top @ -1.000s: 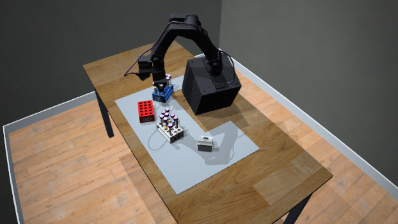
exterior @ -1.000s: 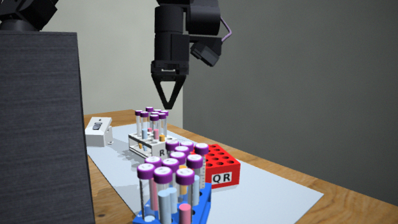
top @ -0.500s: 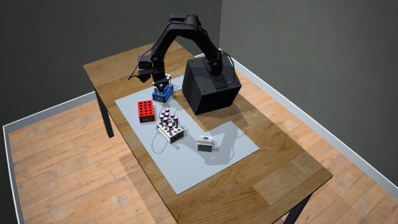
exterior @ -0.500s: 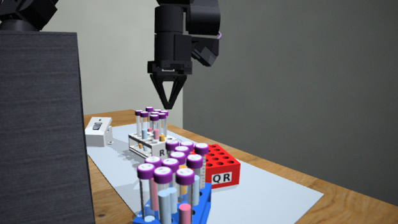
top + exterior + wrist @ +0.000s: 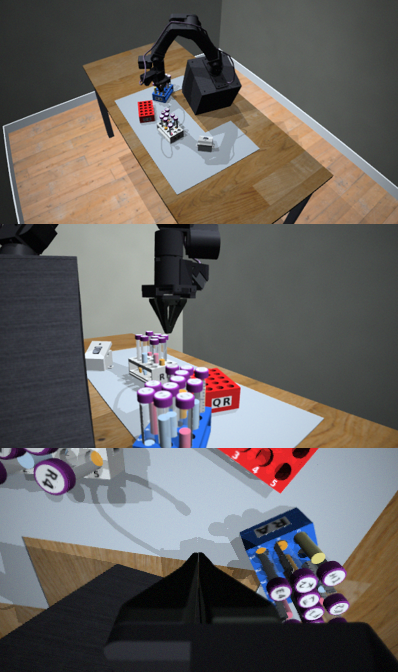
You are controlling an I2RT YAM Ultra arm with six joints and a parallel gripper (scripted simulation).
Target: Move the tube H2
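My hand is 32 cm to the right of the white DONE button box, 12 cm past it and 12 cm above it. From my hand the other things lie so: white rack RB: 17 cm to the left, 14 cm below, 1 cm ahead; then red rack QR: 14 cm below, 9 cm ahead, 3 cm to the right.
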